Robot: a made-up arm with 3 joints.
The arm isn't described. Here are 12 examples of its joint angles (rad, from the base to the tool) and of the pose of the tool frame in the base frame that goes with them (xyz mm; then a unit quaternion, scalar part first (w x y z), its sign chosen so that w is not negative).
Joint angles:
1: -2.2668 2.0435 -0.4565
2: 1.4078 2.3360 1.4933
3: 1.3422 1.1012 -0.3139
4: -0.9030 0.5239 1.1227
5: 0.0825 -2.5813 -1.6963
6: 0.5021 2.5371 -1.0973
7: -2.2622 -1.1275 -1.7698
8: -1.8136 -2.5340 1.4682
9: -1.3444 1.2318 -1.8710
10: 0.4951 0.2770 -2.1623
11: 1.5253 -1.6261 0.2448
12: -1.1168 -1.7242 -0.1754
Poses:
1: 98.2 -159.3 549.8 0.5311 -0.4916 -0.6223 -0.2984
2: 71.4 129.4 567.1 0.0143 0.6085 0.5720 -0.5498
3: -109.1 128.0 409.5 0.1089 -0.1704 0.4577 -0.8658
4: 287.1 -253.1 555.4 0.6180 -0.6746 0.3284 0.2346
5: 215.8 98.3 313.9 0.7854 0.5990 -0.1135 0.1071
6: 75.5 141.9 413.7 0.4664 0.5881 -0.2216 0.6225
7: 185.1 107.1 175.7 0.8257 0.1310 0.0311 0.5478
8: -84.5 75.4 324.3 0.6187 -0.1435 0.2607 -0.7271
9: 195.3 -242.2 495.6 0.3578 -0.1523 -0.8042 -0.4496
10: -29.9 -256.4 271.8 0.0442 -0.2038 -0.4922 -0.8451
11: 99.0 -290.8 276.7 0.9269 -0.1397 -0.2741 -0.2150
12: 297.3 123.4 263.7 0.5539 0.0023 -0.1006 0.8265
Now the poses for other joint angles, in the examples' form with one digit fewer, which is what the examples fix.
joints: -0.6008 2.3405 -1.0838
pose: -72 -3 404 0.122 0.583 0.275 0.755
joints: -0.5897 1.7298 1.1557
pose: -49 -154 572 0.603 -0.428 0.544 -0.396
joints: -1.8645 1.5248 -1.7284
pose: 221 -183 525 0.387 -0.095 -0.853 -0.336
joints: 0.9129 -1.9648 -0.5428
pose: 278 -195 313 0.883 0.125 -0.449 -0.059
